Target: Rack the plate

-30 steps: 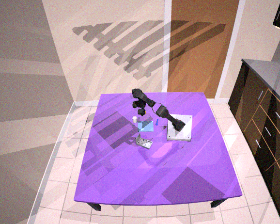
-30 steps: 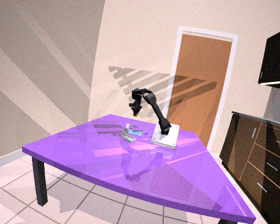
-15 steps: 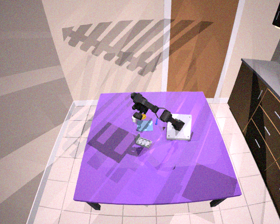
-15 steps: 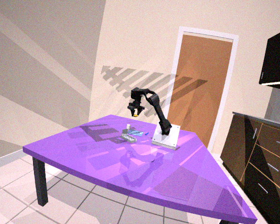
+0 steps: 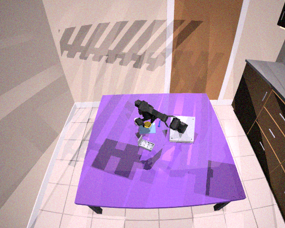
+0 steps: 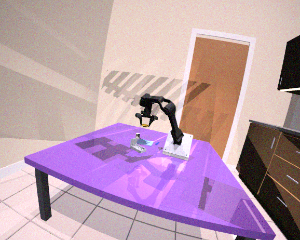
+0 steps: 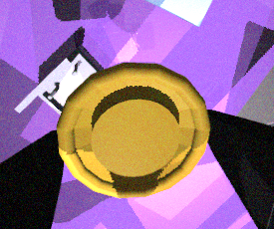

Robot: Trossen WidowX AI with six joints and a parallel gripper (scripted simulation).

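Now: the grey dish rack 17 cm below my gripper tip and 7 cm to the left of it. From my gripper tip the other things lie so: yellow plate: 1 cm above; then blue utensil: 20 cm to the right, 19 cm below, 9 cm behind; then light blue mat: 19 cm below, 14 cm to the right, 2 cm ahead.
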